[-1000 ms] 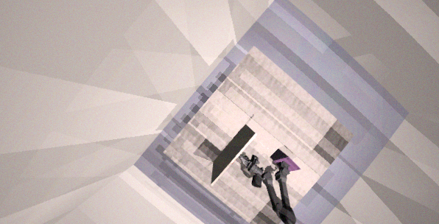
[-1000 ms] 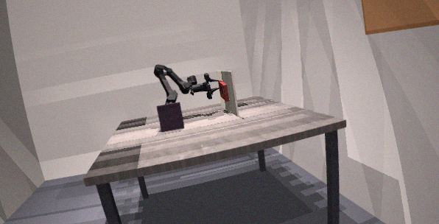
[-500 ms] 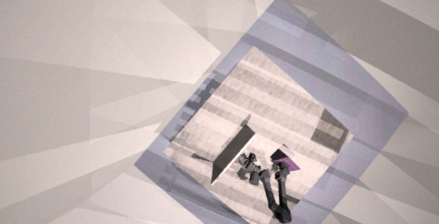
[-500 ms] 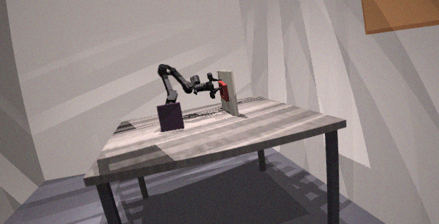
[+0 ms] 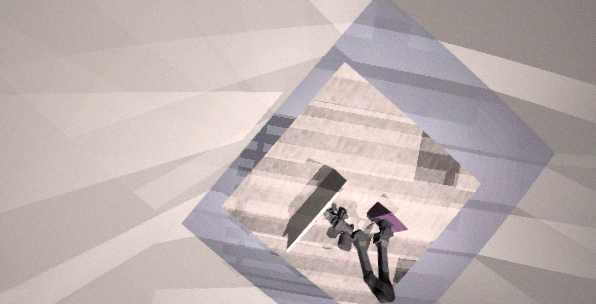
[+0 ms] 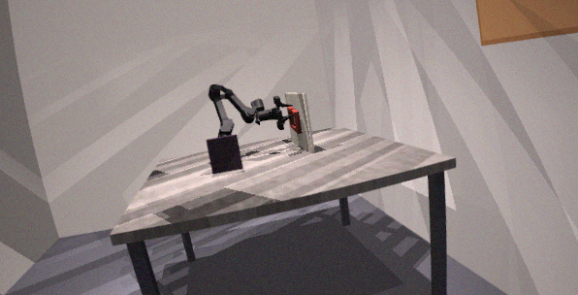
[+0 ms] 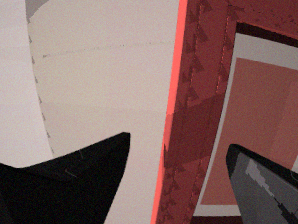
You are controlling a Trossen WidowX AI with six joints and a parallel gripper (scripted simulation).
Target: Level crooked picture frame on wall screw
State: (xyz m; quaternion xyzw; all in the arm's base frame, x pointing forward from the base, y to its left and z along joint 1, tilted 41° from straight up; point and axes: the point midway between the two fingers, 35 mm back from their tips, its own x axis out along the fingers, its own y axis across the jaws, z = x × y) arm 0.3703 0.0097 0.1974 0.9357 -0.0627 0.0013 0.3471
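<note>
Right now the red picture frame is 10 mm ahead of my gripper tip, 10 mm to the left of it and 50 mm below it. From my gripper tip the other things lie so: wall panel: 20 mm ahead, 20 mm to the left, 60 mm below.
</note>
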